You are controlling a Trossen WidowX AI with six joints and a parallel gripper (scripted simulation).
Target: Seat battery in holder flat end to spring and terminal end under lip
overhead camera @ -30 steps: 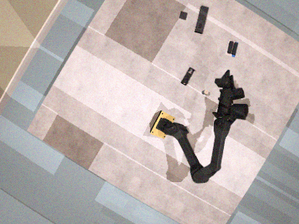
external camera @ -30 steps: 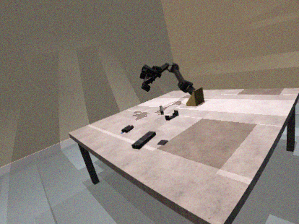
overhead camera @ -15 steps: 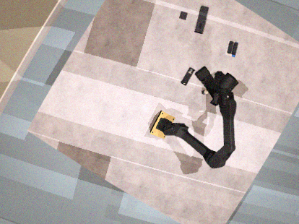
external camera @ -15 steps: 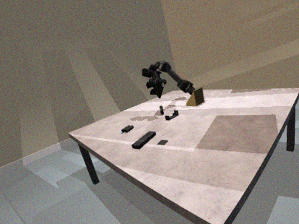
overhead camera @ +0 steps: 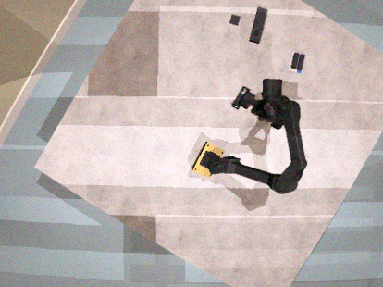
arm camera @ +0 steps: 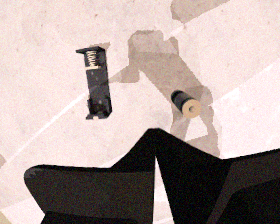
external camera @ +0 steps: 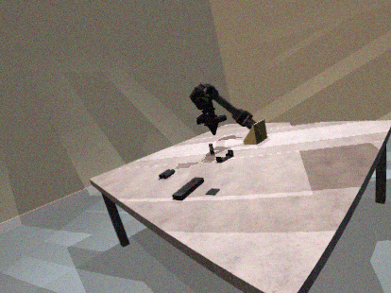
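The battery lies 8 cm below my gripper tip and 5 cm to the right of it. From my gripper tip the other things lie so: long black bar: 37 cm ahead, 15 cm to the left, 10 cm below.
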